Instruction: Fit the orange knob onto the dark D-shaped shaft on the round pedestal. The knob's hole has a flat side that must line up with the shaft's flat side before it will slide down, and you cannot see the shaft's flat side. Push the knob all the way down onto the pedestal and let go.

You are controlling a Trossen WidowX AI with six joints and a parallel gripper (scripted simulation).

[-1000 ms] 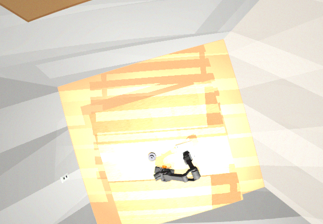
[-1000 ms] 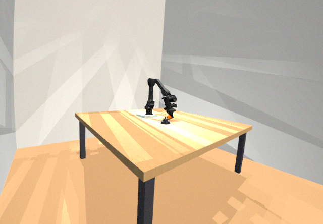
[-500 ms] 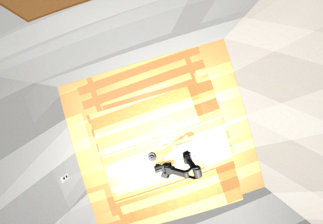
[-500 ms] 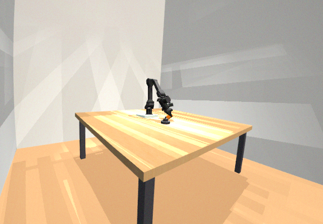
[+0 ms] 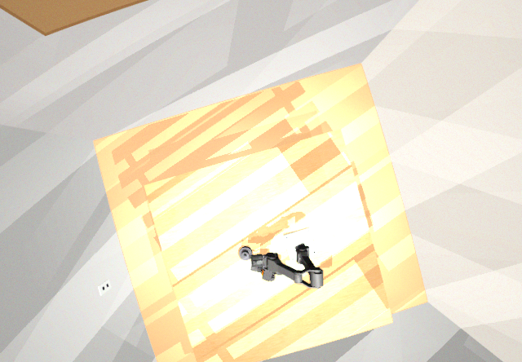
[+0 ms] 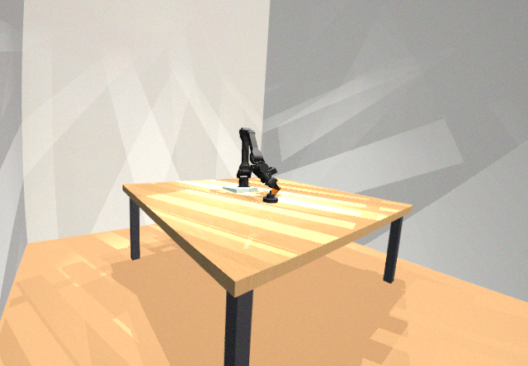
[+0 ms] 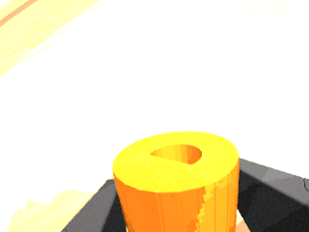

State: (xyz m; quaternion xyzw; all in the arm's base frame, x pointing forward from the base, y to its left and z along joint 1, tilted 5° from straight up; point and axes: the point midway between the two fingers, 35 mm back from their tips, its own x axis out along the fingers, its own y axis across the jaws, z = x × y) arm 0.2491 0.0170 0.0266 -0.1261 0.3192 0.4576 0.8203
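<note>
My gripper tip is 1 cm past the orange knob, 1 cm to the left of it and 1 cm above it. Round my gripper tip: pedestal: 6 cm ahead, 15 cm to the right, 1 cm below.
</note>
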